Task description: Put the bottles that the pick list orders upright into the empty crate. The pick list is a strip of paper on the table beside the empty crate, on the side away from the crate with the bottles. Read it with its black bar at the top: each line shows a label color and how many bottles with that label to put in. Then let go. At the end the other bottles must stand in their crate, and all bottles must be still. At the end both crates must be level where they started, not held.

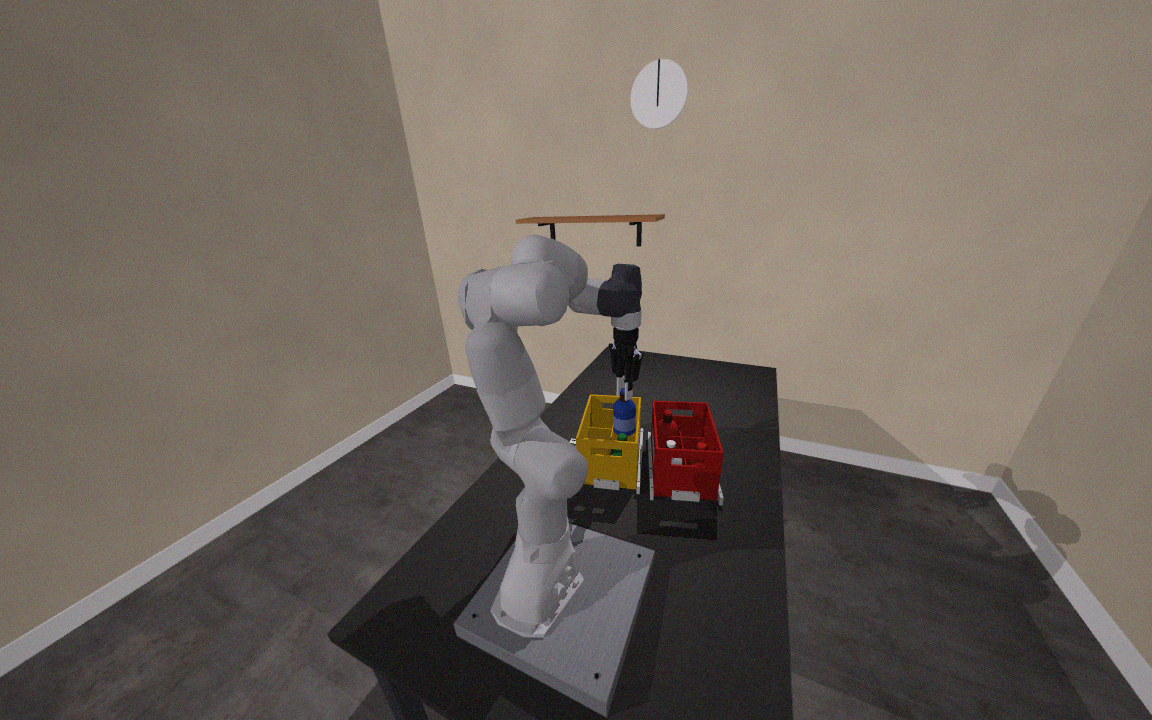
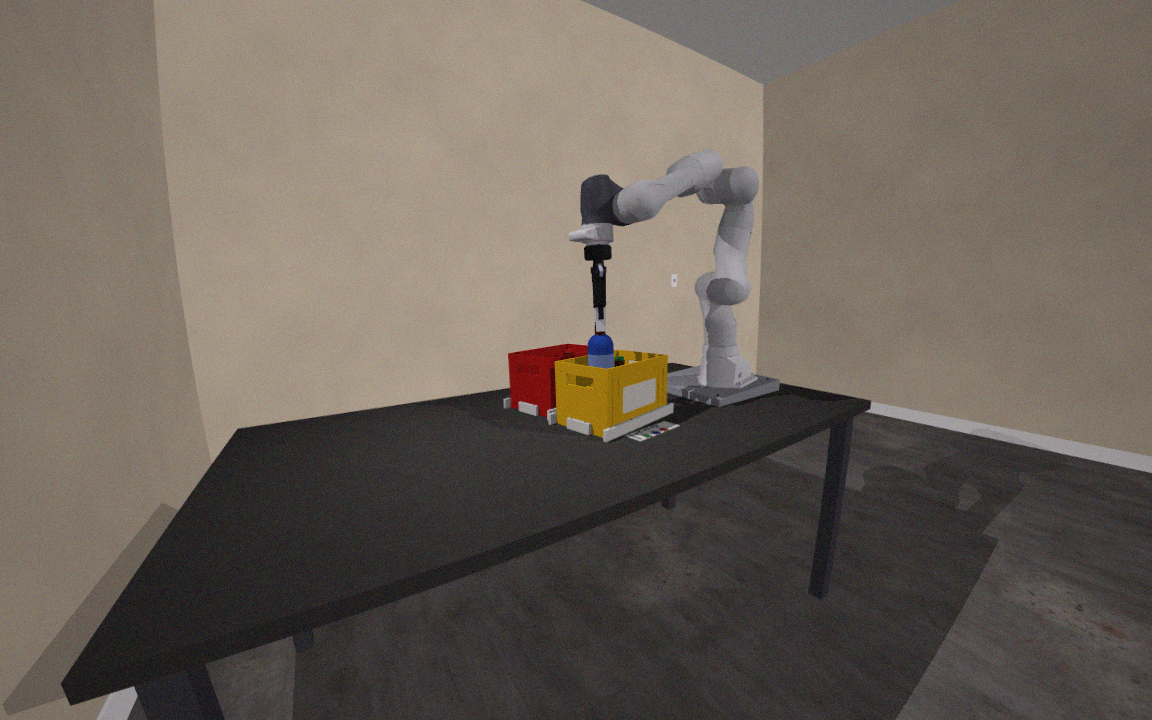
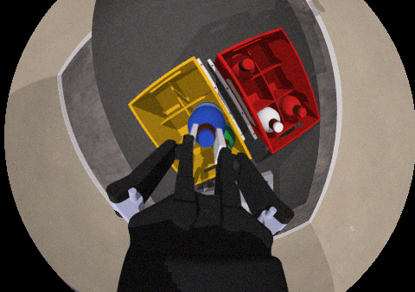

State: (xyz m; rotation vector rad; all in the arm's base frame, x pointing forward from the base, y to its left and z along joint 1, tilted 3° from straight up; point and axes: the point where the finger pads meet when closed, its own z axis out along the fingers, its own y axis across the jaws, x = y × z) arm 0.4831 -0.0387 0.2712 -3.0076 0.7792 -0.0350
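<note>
The blue-labelled bottle lies 8 cm below my hand. Also, from my hand: green-labelled bottle: 19 cm below, 9 cm behind, 2 cm to the right; then white-capped bottle: 19 cm below, 17 cm to the right, 7 cm behind; then yellow crate: 20 cm below, 4 cm to the left, 1 cm behind.
</note>
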